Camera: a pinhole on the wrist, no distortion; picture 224 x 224 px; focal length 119.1 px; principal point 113.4 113.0 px. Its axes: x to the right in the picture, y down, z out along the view. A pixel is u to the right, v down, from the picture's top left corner.
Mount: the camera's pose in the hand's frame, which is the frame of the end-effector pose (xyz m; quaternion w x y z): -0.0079 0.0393 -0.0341 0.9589 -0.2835 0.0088 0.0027
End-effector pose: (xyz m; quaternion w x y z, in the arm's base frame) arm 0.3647 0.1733 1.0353 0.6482 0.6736 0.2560 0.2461
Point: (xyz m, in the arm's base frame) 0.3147 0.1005 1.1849
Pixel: 20 192
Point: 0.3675 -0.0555 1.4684
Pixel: 67 187
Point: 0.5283 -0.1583 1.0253
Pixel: 76 19
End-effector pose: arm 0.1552 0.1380 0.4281 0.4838 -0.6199 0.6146 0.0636
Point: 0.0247 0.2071 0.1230
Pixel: 169 159
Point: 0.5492 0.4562 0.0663
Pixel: 140 5
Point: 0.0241 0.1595 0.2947
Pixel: 163 203
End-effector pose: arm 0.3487 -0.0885 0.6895 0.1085 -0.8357 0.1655 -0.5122
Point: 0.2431 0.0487 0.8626
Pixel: behind the camera
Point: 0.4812 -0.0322 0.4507
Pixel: 19 15
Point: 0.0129 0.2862 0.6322
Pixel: behind the camera
